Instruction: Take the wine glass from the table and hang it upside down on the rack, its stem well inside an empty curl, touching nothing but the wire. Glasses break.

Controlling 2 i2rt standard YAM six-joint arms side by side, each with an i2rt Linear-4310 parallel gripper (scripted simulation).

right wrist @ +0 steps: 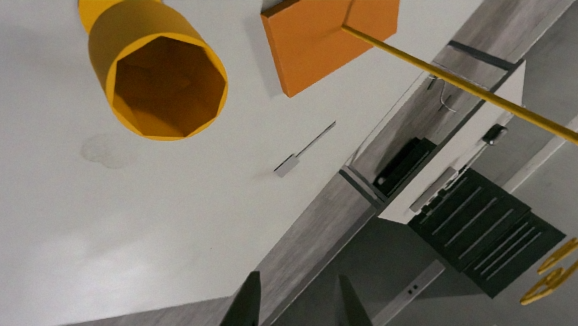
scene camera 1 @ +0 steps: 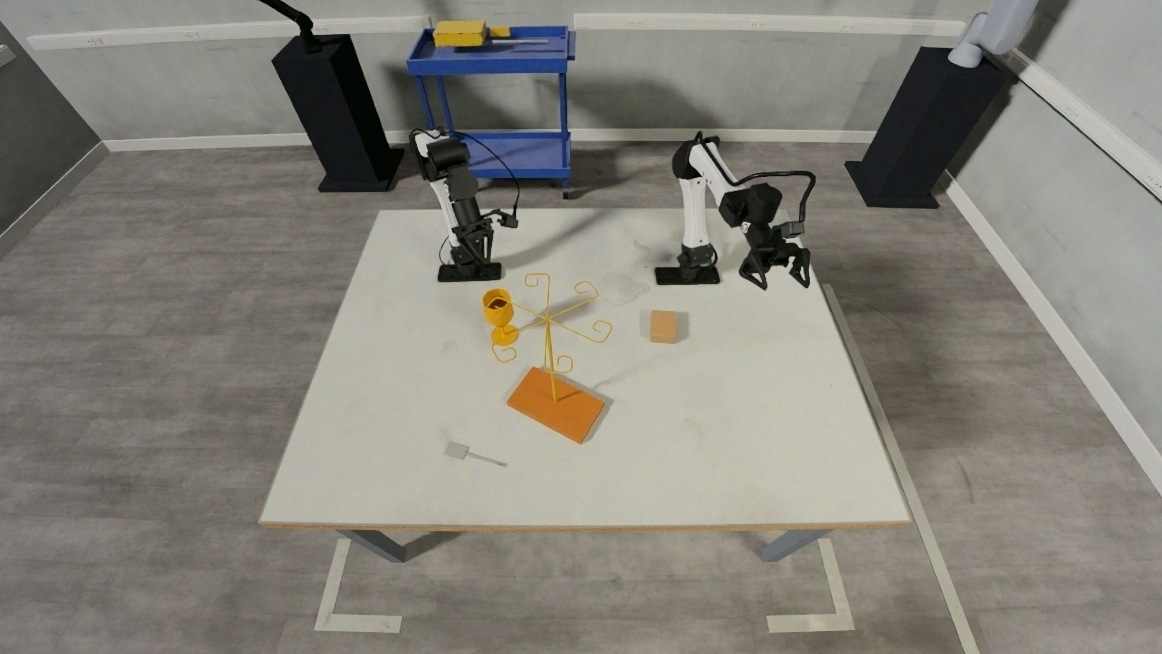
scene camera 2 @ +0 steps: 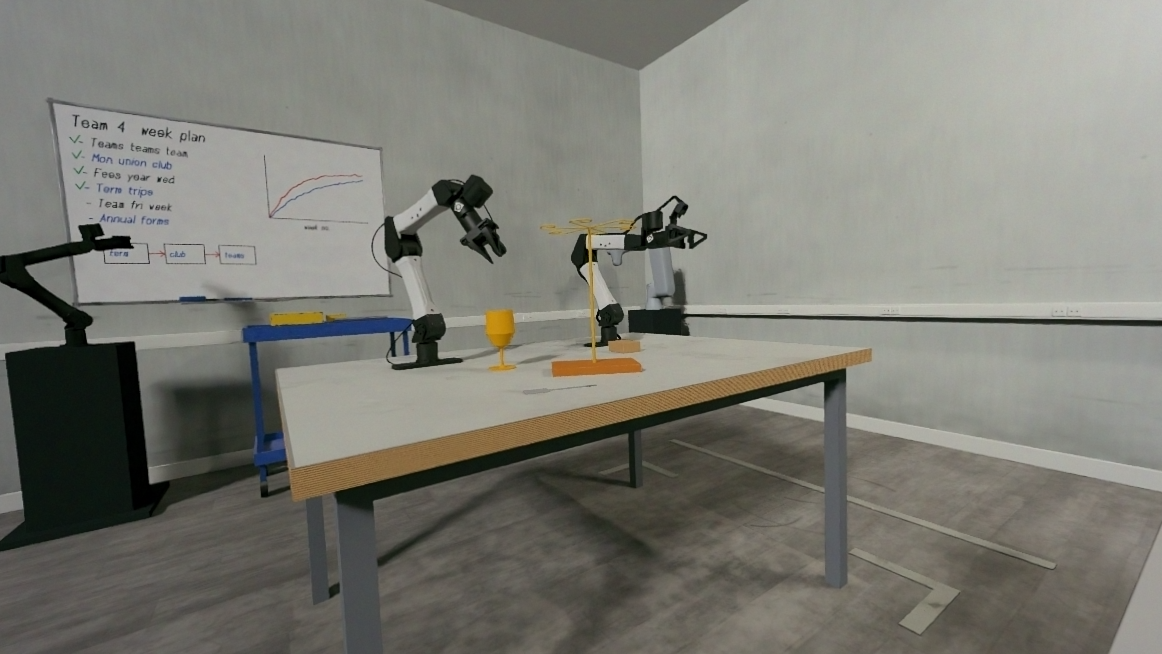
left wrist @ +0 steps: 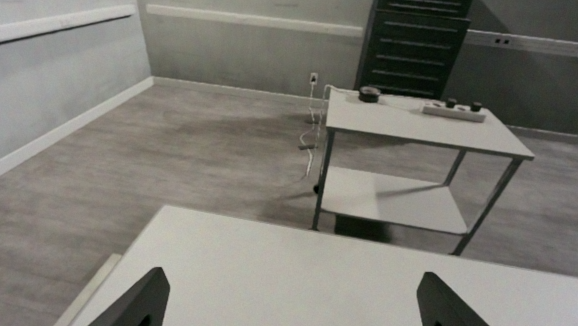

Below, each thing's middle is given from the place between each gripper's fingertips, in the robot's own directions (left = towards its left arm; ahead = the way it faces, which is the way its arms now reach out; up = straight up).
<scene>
I see my right gripper (scene camera 1: 484, 263) 1 cm to the right of the yellow wine glass (scene camera 1: 503, 329) and 24 cm above it. Also, from my right hand: tan block (scene camera 1: 662, 323) (3 cm behind, 47 cm to the left, 29 cm below).
Right now my left hand (scene camera 1: 787, 287) is 650 mm to the left of the yellow wine glass, 310 mm above it and 130 mm past it. Round my left hand: tan block (360 mm below, 190 mm to the right, 160 mm behind).
</scene>
